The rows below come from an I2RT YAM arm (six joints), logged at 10 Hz.
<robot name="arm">
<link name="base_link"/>
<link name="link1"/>
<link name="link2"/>
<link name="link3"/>
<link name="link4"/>
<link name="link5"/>
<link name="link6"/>
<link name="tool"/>
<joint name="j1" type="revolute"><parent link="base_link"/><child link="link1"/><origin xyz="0.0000 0.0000 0.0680"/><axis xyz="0 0 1"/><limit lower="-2.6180" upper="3.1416"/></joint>
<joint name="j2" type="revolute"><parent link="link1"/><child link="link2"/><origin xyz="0.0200 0.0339 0.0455"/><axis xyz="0 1 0"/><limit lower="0.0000" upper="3.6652"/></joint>
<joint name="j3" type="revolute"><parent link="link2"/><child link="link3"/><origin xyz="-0.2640 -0.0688 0.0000"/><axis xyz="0 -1 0"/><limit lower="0.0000" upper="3.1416"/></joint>
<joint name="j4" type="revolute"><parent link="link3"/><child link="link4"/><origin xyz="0.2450 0.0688 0.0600"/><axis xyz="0 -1 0"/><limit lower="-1.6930" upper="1.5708"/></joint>
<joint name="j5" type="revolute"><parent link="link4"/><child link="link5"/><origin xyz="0.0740 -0.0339 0.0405"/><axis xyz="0 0 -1"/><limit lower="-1.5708" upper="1.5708"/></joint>
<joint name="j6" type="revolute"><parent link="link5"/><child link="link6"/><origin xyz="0.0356 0.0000 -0.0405"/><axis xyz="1 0 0"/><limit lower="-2.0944" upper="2.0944"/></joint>
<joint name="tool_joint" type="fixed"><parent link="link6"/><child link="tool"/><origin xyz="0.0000 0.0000 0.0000" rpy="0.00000 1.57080 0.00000"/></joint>
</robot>
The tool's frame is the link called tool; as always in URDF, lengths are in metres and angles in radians.
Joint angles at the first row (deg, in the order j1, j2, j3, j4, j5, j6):
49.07, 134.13, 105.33, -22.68, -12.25, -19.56
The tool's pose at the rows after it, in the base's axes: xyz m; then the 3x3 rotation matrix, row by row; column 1 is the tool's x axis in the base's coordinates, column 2 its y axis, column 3 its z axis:
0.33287 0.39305 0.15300; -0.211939 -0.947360 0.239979; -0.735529 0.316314 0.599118; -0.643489 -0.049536 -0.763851
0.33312 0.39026 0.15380; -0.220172 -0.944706 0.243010; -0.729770 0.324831 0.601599; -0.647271 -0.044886 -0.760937
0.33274 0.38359 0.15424; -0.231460 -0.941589 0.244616; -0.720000 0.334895 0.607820; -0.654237 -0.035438 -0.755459
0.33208 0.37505 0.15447; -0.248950 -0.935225 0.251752; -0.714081 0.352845 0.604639; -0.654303 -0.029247 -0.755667
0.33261 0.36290 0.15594; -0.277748 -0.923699 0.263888; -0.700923 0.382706 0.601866; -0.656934 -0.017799 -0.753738
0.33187 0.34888 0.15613; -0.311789 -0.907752 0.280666; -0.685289 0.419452 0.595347; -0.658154 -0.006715 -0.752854
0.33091 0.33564 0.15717; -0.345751 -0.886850 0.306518; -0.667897 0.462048 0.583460; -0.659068 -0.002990 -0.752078
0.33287 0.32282 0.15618; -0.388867 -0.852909 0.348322; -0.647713 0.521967 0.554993; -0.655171 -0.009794 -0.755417
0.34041 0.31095 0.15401; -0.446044 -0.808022 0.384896; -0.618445 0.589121 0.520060; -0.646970 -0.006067 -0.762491
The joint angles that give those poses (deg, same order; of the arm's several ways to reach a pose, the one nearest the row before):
48.90, 134.04, 105.29, -22.68, -12.30, -19.36
48.66, 133.45, 104.38, -22.11, -12.41, -18.92
48.16, 132.09, 102.01, -20.72, -12.89, -18.41
47.57, 130.51, 99.34, -19.63, -12.83, -17.80
46.57, 128.44, 96.11, -18.30, -12.83, -16.70
45.51, 126.07, 92.15, -16.55, -12.53, -15.31
44.54, 123.77, 88.56, -14.95, -11.59, -13.79
43.40, 122.21, 85.79, -13.56, -9.43, -11.90
41.83, 121.88, 84.86, -13.25, -7.52, -9.48

